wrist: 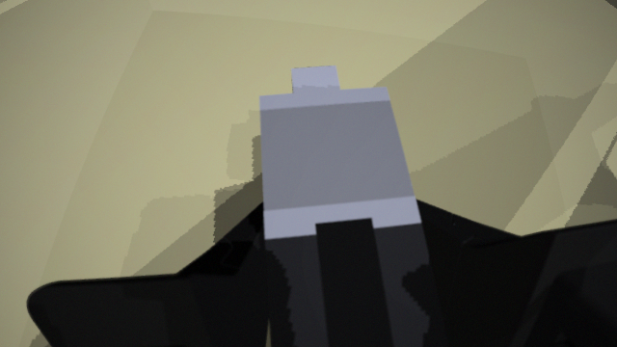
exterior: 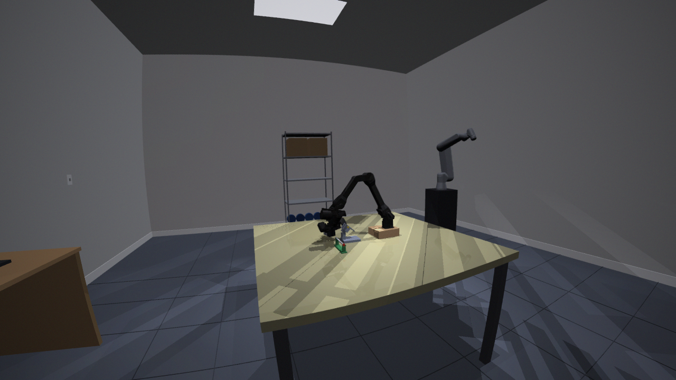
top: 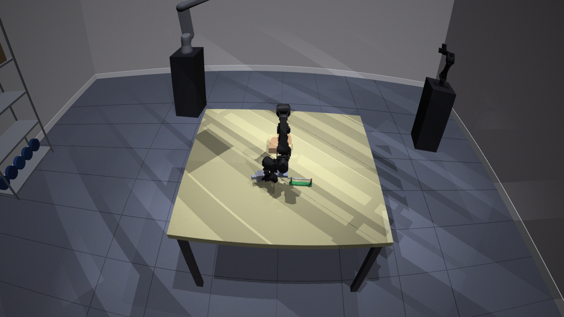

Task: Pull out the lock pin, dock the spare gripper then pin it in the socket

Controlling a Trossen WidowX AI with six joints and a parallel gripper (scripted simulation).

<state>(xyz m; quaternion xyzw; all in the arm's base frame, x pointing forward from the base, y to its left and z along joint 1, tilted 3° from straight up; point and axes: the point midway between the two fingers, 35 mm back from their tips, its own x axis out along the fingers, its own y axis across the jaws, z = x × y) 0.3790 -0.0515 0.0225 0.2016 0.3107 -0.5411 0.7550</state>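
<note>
Right now the mount is 10 cm behind my gripper tip, 11 cm to the left of it and 2 cm above it. The rest, counted from my gripper tip: green rack 2 cm behind, 24 cm to the left, 1 cm below; then spare gripper 1 cm above.
</note>
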